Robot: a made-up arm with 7 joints.
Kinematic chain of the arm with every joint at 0, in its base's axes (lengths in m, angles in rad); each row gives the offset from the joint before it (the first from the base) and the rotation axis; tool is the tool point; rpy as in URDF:
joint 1: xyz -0.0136 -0.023 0.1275 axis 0 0.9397 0.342
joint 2: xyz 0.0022 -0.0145 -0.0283 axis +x
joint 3: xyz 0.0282 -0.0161 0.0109 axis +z
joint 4: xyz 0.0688 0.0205 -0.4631 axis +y
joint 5: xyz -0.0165 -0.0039 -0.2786 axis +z
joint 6: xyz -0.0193 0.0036 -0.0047 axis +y
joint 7: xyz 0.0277 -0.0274 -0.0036 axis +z
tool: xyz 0.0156 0.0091 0.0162 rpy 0 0 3.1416
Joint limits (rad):
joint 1: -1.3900..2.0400
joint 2: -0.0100..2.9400
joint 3: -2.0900..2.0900
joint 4: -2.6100..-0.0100
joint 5: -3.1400..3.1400
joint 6: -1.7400..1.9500
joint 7: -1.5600..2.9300
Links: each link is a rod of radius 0.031 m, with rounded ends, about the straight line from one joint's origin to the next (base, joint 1, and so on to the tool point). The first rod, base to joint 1, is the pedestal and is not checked.
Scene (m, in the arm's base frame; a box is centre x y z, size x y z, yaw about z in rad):
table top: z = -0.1
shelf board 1: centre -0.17 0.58 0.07 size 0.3 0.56 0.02 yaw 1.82
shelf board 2: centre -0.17 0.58 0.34 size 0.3 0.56 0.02 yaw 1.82
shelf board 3: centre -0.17 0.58 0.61 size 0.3 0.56 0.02 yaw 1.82
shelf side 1: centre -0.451 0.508 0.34 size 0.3 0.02 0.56 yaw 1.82
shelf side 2: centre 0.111 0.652 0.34 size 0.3 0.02 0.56 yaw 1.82
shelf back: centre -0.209 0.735 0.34 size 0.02 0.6 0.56 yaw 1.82
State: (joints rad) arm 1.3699 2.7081 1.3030 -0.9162 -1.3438 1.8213 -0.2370
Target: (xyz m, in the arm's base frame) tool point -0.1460 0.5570 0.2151
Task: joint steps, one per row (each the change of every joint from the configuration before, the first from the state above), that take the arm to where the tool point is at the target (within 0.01 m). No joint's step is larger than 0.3 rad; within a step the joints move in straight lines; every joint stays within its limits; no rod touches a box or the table.
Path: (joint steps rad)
1: 0.0022 -0.2888 0.0686 -0.2556 0.0829 -0.0570 0.0045
2: 0.0021 -0.2888 0.0686 -0.2556 0.0829 -0.0570 0.0046
3: 0.0022 -0.2888 0.0686 -0.2557 0.0829 -0.0570 0.0045
4: 0.1137 -0.2325 -0.0285 -0.1665 -0.0746 0.0216 0.0274
5: 0.1137 -0.2326 -0.0284 -0.1666 -0.0745 0.0216 0.0273
6: 0.1137 -0.2326 -0.0284 -0.1666 -0.0746 0.0217 0.0274
7: 0.1137 -0.2326 -0.0284 -0.1666 -0.0746 0.0216 0.0273
8: -0.0208 0.0702 -0.0566 0.2496 0.0107 0.0030 -0.0153
9: -0.0209 0.0702 -0.0565 0.2497 0.0108 0.0030 -0.0153
10: -0.0208 0.0702 -0.0566 0.2496 0.0107 0.0030 -0.0154

